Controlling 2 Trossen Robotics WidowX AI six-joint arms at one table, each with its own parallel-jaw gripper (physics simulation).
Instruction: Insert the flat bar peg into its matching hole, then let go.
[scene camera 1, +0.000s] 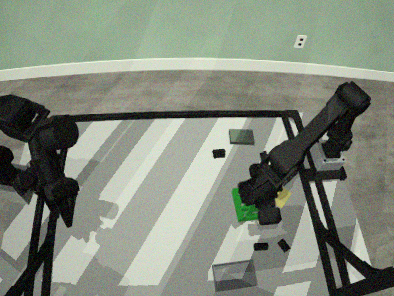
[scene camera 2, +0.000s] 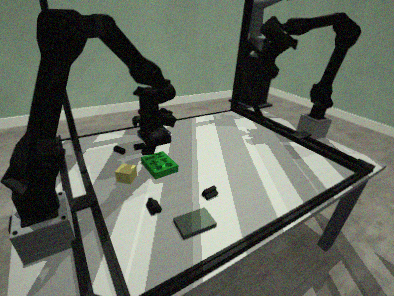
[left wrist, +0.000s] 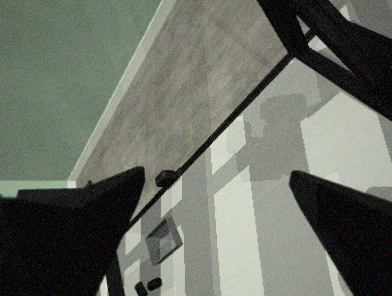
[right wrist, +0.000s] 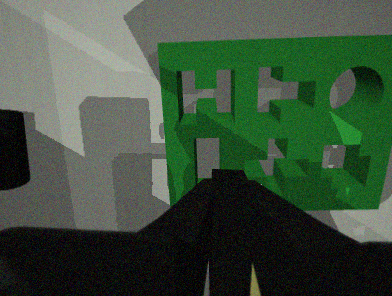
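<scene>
Scene camera 1 gives me my left gripper (scene camera 1: 62, 222), which is open and holds nothing, my right gripper (scene camera 1: 257, 205), and a grey tray (scene camera 1: 244, 270) resting on the table. In scene camera 2 I find my left gripper (scene camera 2: 247, 69) again, and my right gripper (scene camera 2: 151, 151) too. The left wrist view has the tray (left wrist: 164, 239) and my left gripper (left wrist: 216, 175). A green hole block (right wrist: 301, 127) also rests on the table, and my right gripper (right wrist: 227, 189) is visible along with it; in the left wrist view that block is out of frame. As for the tray, it is out of frame in the right wrist view.
</scene>
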